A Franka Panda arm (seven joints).
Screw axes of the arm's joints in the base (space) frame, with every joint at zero. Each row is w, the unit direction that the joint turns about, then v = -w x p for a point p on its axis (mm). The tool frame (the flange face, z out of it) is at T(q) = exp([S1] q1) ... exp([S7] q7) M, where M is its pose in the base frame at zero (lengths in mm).
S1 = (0, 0, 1, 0, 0, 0)
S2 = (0, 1, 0, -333, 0, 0)
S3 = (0, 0, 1, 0, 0, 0)
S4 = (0, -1, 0, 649, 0, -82.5)
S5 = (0, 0, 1, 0, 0, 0)
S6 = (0, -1, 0, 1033, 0, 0)
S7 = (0, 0, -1, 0, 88, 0)
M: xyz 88 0 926 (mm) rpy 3.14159 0 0 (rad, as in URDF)
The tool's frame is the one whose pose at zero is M.
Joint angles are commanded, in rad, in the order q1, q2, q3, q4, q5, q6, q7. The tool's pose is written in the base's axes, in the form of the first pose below.
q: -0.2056, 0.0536, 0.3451, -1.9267, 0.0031, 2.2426, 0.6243
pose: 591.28 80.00 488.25 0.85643 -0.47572 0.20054 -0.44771 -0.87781 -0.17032
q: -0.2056, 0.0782, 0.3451, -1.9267, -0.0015, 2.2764, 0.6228
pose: 597.59 79.40 478.17 0.85558 -0.47459 0.20674 -0.44372 -0.87804 -0.17933
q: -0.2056, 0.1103, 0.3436, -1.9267, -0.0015, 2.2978, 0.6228
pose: 603.71 77.79 462.20 0.85661 -0.47830 0.19349 -0.44746 -0.87539 -0.18295
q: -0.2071, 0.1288, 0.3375, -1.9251, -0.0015, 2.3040, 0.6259
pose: 607.35 72.87 452.87 0.85339 -0.48850 0.18194 -0.45889 -0.86958 -0.18235
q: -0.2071, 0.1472, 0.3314, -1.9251, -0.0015, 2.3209, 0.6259
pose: 611.24 68.94 443.90 0.85031 -0.49519 0.17823 -0.46504 -0.86551 -0.18609
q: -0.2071, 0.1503, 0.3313, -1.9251, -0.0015, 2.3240, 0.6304
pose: 611.84 68.82 442.43 0.84808 -0.49946 0.17692 -0.46906 -0.86297 -0.18777
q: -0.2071, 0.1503, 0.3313, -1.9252, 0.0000, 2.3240, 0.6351
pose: 611.81 68.85 442.38 0.84556 -0.50434 0.17514 -0.47371 -0.86004 -0.18957
